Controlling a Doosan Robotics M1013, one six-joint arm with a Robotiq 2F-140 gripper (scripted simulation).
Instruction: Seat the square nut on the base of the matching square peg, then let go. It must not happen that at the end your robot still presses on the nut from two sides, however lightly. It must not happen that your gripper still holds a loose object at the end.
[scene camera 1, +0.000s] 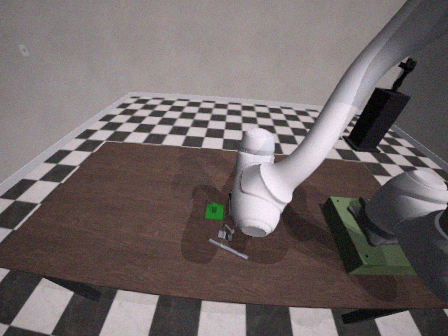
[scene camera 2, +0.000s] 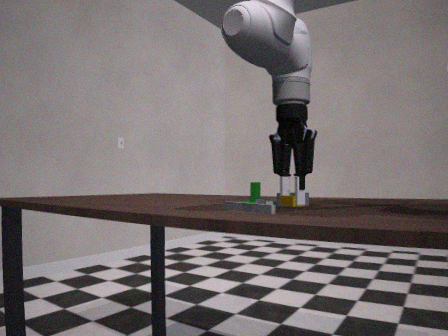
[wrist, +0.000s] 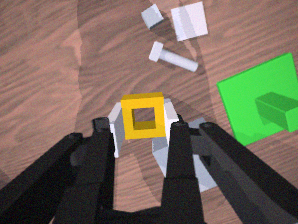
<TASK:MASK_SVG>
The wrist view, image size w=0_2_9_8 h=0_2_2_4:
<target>my gripper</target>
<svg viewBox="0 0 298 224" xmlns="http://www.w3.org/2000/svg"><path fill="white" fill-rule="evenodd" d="M298 189L216 123L204 122L199 124L199 128L190 128L188 123L184 122L182 116L176 114L172 102L168 98L164 99L168 157L166 177L163 180L161 206L136 212L113 210L115 157L119 157L125 136L121 102L117 102L108 117L99 117L91 121L93 128L92 136L83 138L83 134L79 132L66 135L0 190L0 224L49 224L52 219L52 224L207 224L204 221L199 181L196 178L193 155L199 155L200 161L243 224L298 224Z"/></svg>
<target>grey block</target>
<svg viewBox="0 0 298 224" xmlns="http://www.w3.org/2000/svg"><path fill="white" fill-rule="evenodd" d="M193 155L200 192L217 186L202 162L200 162L199 155ZM154 137L152 138L152 153L166 177L167 138ZM206 121L201 117L188 124L190 128L199 128L199 124Z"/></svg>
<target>flat square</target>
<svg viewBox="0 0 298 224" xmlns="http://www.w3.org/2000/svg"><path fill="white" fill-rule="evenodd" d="M202 2L171 9L177 41L208 34Z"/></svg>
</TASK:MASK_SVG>
